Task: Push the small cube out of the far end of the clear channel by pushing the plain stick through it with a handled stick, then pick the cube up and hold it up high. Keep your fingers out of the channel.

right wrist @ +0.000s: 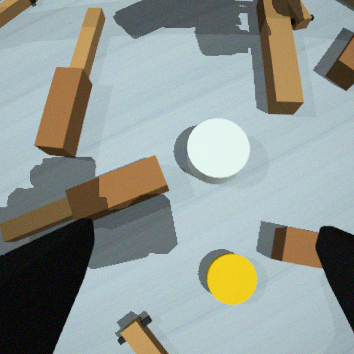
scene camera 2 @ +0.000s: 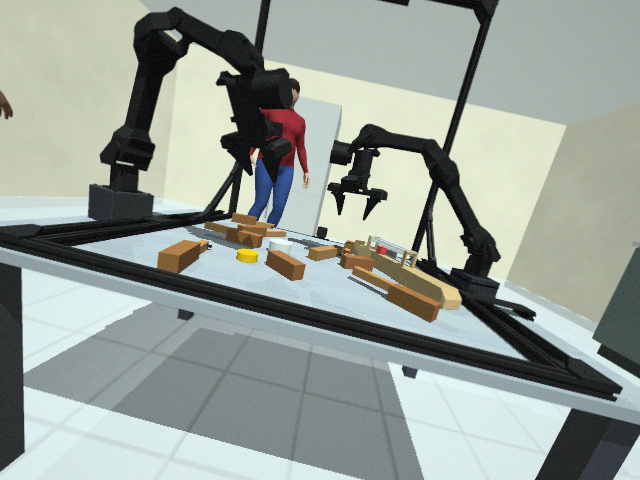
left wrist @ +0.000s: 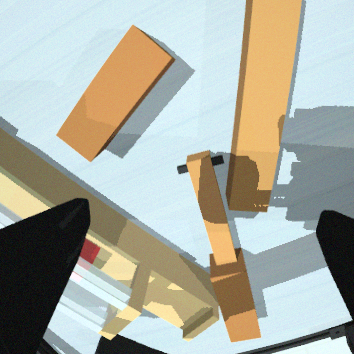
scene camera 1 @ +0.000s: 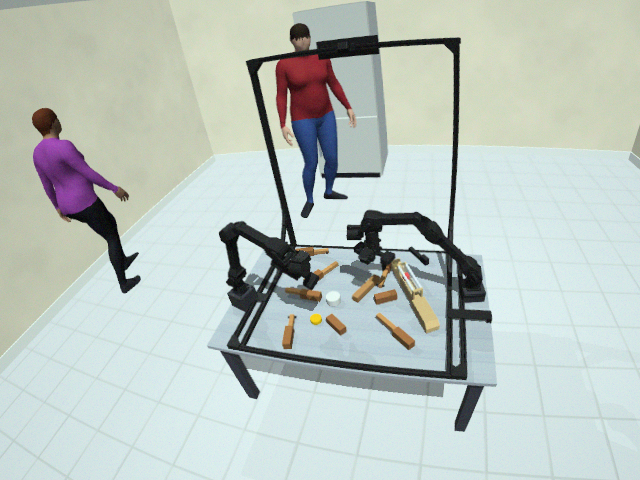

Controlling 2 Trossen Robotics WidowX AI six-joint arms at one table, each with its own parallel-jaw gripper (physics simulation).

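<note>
The red cube [scene camera 1: 407, 275] [scene camera 2: 381, 250] [left wrist: 90, 251] sits inside the clear channel on its pale wooden base [scene camera 1: 424, 311] [scene camera 2: 423, 280]. The plain stick [scene camera 1: 363, 289] [scene camera 2: 324, 252] [left wrist: 266, 100] [right wrist: 283, 65] lies flat on the table, left of the channel in scene camera 1. A handled stick with a small black crossbar [scene camera 1: 384, 275] [left wrist: 212, 210] lies between it and the channel's end. My left gripper [scene camera 1: 375, 258] [scene camera 2: 352, 217] [left wrist: 205, 216] is open and empty, above that handled stick. My right gripper [scene camera 1: 298, 276] [scene camera 2: 262, 176] [right wrist: 207, 234] is open and empty, high over the table's left part. Its fingertips are unclear in scene camera 1.
A white disc [scene camera 1: 333, 298] [right wrist: 218, 148] and a yellow disc [scene camera 1: 315, 319] [right wrist: 232, 279] lie mid-table. Two brown blocks [scene camera 1: 385, 296] [scene camera 1: 336, 323] lie near them. More handled sticks [scene camera 1: 402, 336] [scene camera 1: 287, 336] [right wrist: 64, 110] are spread around. A black frame [scene camera 1: 341, 362] edges the table.
</note>
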